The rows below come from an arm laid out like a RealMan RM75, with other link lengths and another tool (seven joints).
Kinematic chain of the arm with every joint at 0, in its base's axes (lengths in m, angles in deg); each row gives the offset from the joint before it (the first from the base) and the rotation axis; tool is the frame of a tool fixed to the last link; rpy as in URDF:
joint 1: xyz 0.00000 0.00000 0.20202 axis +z
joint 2: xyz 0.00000 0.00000 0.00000 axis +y
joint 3: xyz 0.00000 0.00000 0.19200 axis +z
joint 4: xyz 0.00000 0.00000 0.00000 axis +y
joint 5: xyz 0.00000 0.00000 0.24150 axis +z
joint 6: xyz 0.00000 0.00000 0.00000 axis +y
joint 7: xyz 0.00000 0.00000 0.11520 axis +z
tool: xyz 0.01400 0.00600 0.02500 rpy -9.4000 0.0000 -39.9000
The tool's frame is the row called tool.
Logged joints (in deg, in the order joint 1, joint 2, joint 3, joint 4, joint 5, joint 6, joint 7), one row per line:
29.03, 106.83, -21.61, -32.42, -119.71, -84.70, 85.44
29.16, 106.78, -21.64, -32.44, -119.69, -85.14, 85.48
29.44, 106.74, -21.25, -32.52, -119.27, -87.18, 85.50
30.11, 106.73, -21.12, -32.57, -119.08, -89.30, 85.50
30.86, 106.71, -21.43, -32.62, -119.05, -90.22, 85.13
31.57, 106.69, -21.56, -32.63, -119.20, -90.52, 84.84
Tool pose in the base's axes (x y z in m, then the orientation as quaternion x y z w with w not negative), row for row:
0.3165, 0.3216, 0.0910, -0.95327, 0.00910, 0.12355, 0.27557
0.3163, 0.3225, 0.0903, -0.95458, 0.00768, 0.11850, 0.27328
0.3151, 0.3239, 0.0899, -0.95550, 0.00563, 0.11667, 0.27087
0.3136, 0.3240, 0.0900, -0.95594, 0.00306, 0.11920, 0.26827
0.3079, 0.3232, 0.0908, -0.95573, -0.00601, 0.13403, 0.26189
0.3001, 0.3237, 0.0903, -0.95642, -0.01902, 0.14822, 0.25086
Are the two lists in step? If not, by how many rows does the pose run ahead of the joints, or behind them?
The pose runs 2 rows behind the joints: the pose in row i belongs to the joints in row i - 2.
